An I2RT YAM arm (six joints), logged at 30 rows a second.
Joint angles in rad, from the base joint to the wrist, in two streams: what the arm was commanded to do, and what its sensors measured. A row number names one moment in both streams.
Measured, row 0:
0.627 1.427 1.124 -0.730 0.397 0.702
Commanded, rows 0 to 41:
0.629 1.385 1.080 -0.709 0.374 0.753
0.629 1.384 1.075 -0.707 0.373 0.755
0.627 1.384 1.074 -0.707 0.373 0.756
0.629 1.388 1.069 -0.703 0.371 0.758
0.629 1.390 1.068 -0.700 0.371 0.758
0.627 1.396 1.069 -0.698 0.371 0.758
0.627 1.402 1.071 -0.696 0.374 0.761
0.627 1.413 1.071 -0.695 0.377 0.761
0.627 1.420 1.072 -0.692 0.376 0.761
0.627 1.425 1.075 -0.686 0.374 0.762
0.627 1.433 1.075 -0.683 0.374 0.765
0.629 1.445 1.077 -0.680 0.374 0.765
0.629 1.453 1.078 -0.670 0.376 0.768
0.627 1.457 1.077 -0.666 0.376 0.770
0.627 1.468 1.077 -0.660 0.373 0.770
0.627 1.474 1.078 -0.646 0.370 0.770
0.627 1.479 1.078 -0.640 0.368 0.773
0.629 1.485 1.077 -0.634 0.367 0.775
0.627 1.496 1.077 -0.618 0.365 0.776
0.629 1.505 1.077 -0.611 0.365 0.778
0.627 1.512 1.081 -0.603 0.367 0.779
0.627 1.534 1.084 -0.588 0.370 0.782
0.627 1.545 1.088 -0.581 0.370 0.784
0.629 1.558 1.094 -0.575 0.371 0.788
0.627 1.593 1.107 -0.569 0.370 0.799
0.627 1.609 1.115 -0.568 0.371 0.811
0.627 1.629 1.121 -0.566 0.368 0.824
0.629 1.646 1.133 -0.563 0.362 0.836
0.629 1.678 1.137 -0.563 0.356 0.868
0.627 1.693 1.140 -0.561 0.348 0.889
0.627 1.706 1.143 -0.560 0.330 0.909
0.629 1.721 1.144 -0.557 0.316 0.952
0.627 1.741 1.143 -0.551 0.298 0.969
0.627 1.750 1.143 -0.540 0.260 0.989
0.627 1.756 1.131 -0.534 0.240 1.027
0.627 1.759 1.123 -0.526 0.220 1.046
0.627 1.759 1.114 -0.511 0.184 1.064
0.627 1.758 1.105 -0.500 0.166 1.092
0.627 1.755 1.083 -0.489 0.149 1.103
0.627 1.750 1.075 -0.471 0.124 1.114
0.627 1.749 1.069 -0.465 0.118 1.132
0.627 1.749 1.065 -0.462 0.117 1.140
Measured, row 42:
0.627 1.754 1.095 -0.512 0.200 1.035
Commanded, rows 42 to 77:
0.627 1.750 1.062 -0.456 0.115 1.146
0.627 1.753 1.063 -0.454 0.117 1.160
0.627 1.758 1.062 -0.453 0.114 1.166
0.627 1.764 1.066 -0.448 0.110 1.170
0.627 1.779 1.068 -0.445 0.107 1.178
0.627 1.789 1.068 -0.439 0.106 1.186
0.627 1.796 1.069 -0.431 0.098 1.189
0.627 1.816 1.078 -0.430 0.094 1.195
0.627 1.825 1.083 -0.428 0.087 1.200
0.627 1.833 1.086 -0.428 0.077 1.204
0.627 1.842 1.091 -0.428 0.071 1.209
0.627 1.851 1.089 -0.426 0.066 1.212
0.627 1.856 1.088 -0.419 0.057 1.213
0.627 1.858 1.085 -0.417 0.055 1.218
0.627 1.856 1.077 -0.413 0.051 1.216
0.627 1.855 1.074 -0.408 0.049 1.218
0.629 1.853 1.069 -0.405 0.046 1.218
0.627 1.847 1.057 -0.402 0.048 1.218
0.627 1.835 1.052 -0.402 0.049 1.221
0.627 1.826 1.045 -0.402 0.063 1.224
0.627 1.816 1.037 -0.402 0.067 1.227
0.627 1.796 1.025 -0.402 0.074 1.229
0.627 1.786 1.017 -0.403 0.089 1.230
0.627 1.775 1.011 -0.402 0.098 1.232
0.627 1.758 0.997 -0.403 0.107 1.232
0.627 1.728 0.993 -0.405 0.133 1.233
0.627 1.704 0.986 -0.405 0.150 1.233
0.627 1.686 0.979 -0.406 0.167 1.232
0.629 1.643 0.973 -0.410 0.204 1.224
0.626 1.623 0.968 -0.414 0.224 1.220
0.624 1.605 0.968 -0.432 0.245 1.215
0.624 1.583 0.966 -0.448 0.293 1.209
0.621 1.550 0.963 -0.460 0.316 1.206
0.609 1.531 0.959 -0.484 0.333 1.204
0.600 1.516 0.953 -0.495 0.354 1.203
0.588 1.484 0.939 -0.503 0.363 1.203
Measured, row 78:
0.619 1.571 0.969 -0.429 0.218 1.211
